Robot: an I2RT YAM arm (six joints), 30 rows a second.
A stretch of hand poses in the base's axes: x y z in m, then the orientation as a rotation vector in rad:
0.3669 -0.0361 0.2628 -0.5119 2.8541 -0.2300
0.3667 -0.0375 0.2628 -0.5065 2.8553 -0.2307
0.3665 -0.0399 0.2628 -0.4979 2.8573 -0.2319
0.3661 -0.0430 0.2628 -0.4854 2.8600 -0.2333
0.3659 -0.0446 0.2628 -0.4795 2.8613 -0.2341
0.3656 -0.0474 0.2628 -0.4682 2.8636 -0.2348
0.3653 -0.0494 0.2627 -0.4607 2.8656 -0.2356
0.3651 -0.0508 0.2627 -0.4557 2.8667 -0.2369
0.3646 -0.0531 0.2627 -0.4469 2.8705 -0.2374
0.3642 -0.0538 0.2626 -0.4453 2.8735 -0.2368
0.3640 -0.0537 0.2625 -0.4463 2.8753 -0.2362
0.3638 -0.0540 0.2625 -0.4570 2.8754 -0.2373
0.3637 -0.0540 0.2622 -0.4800 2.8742 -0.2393
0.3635 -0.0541 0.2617 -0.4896 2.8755 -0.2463
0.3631 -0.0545 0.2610 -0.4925 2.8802 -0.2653
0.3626 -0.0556 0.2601 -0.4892 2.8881 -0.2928
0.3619 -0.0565 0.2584 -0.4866 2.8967 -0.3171
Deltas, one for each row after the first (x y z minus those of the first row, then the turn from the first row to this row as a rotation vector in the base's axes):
-0.0002 -0.0014 0.0000 0.0000 0.0000 -0.0038
-0.0004 -0.0038 0.0000 -0.0001 0.0001 -0.0099
-0.0008 -0.0069 0.0000 0.0000 0.0000 -0.0187
-0.0010 -0.0085 0.0000 -0.0001 0.0000 -0.0229
-0.0013 -0.0113 0.0000 0.0004 0.0000 -0.0308
-0.0016 -0.0133 -0.0001 0.0004 0.0004 -0.0361
-0.0018 -0.0147 -0.0001 0.0000 0.0004 -0.0397
-0.0023 -0.0170 -0.0001 0.0001 0.0024 -0.0462
-0.0027 -0.0177 -0.0002 0.0004 0.0050 -0.0477
-0.0029 -0.0176 -0.0003 0.0005 0.0070 -0.0473
-0.0031 -0.0179 -0.0003 -0.0014 0.0091 -0.0404
-0.0032 -0.0179 -0.0006 -0.0050 0.0124 -0.0254
-0.0034 -0.0180 -0.0011 -0.0109 0.0153 -0.0199
-0.0038 -0.0184 -0.0018 -0.0245 0.0197 -0.0205
-0.0043 -0.0195 -0.0027 -0.0435 0.0258 -0.0265
-0.0050 -0.0204 -0.0044 -0.0604 0.0330 -0.0318

